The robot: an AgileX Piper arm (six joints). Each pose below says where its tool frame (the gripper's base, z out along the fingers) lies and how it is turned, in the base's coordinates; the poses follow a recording.
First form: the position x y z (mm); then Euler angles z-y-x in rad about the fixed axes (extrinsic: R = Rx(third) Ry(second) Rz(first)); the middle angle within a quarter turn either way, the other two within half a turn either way.
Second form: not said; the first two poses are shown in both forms.
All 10 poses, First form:
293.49 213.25 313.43 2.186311 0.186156 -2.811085
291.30 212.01 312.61 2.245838 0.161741 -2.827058
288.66 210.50 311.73 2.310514 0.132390 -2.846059
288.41 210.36 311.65 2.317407 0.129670 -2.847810
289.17 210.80 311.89 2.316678 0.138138 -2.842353
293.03 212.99 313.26 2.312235 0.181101 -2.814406
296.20 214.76 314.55 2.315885 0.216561 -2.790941
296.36 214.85 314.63 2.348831 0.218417 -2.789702
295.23 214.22 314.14 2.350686 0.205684 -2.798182
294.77 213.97 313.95 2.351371 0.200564 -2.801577
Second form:
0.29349 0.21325 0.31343 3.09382 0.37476 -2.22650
0.29130 0.21201 0.31261 3.06313 0.34396 -2.28518
0.28866 0.21050 0.31173 3.03335 0.30496 -2.34690
0.28841 0.21036 0.31165 3.03056 0.30113 -2.35348
0.28917 0.21080 0.31189 3.03277 0.31080 -2.35460
0.29303 0.21299 0.31326 3.04393 0.35992 -2.35999
0.29620 0.21476 0.31455 3.04963 0.39989 -2.37304
0.29636 0.21485 0.31463 3.03610 0.39876 -2.40915
0.29523 0.21422 0.31414 3.03349 0.38399 -2.40751
0.29477 0.21397 0.31395 3.03245 0.37806 -2.40681

